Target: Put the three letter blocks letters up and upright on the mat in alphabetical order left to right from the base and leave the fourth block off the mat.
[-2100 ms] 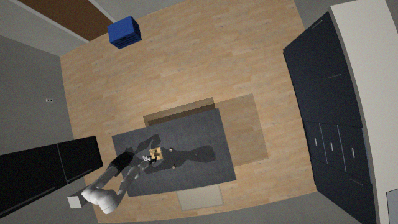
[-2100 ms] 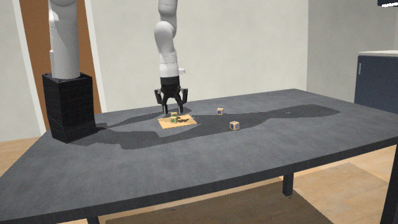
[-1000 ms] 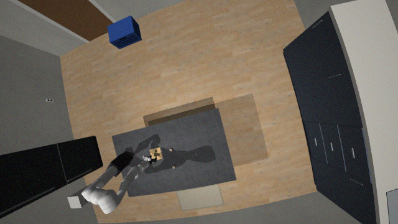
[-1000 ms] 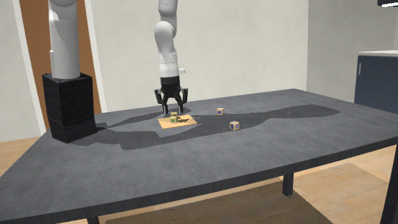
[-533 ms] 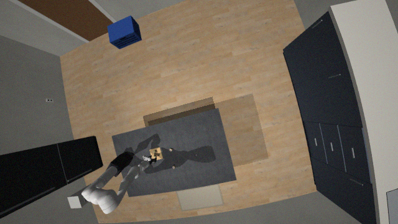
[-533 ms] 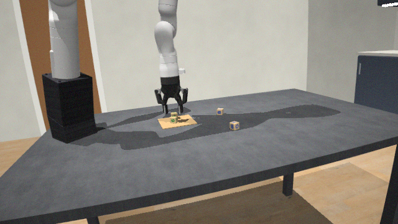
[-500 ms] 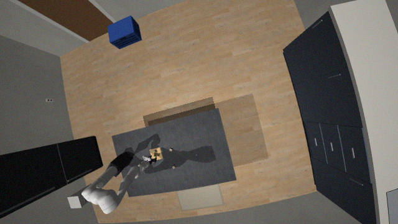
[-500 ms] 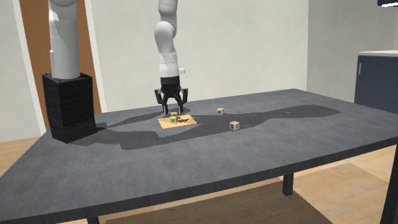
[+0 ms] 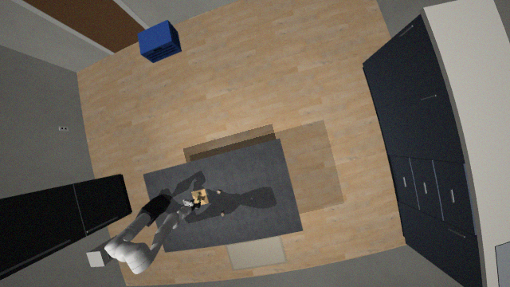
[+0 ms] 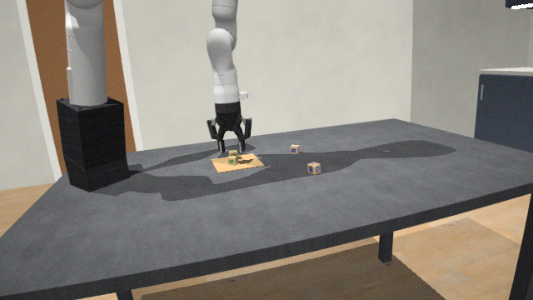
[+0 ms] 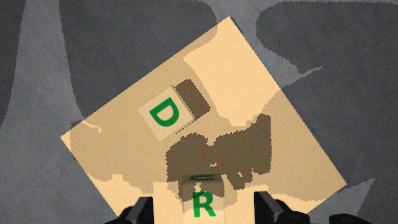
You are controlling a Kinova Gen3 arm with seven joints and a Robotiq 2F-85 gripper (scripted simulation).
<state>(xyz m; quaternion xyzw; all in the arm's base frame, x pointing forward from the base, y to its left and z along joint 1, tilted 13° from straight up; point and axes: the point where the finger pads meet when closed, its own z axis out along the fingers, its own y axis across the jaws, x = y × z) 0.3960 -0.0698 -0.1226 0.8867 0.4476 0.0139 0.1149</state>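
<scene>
My hand is 50 mm above the mat, 20 mm to the right of it and 10 mm short of it. From my hand the other things lie so: green-marked block 60 mm to the left, 40 mm below, 20 mm ahead.
</scene>
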